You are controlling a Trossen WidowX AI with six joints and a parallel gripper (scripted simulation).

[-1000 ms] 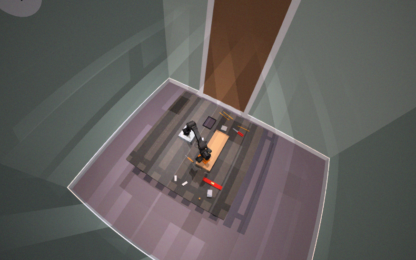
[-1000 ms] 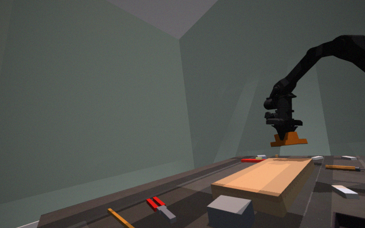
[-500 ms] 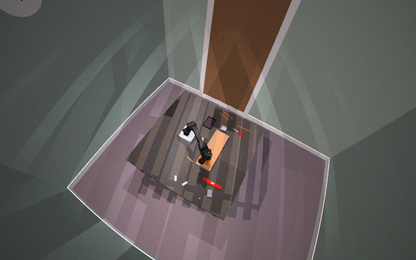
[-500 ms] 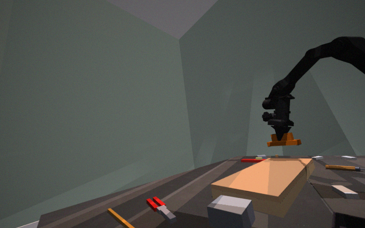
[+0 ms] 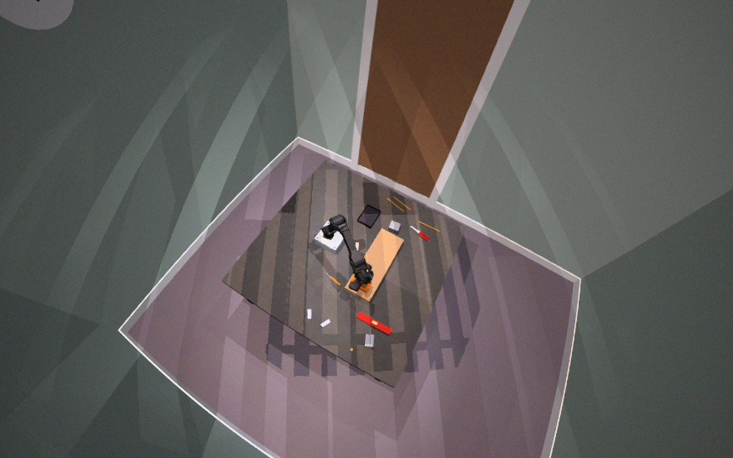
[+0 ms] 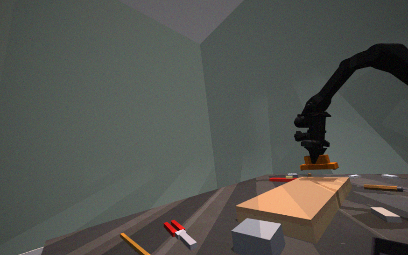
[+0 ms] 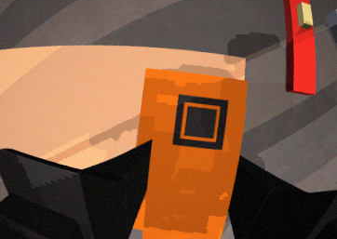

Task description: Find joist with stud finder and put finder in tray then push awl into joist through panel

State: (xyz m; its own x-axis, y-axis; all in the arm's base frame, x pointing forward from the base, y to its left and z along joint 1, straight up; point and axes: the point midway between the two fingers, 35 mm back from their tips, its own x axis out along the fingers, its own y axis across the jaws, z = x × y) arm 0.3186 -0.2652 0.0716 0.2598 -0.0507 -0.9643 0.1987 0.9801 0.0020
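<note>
My gripper tip is now 8 cm short of the grey block, 53 cm to the right of it and 9 cm above it. Also, from my gripper tip: orange stud finder: 1 cm ahead, 2 cm above; then square indicator: 2 cm ahead, 3 cm above; then yellow-handled awl: 20 cm behind, 10 cm below.
</note>
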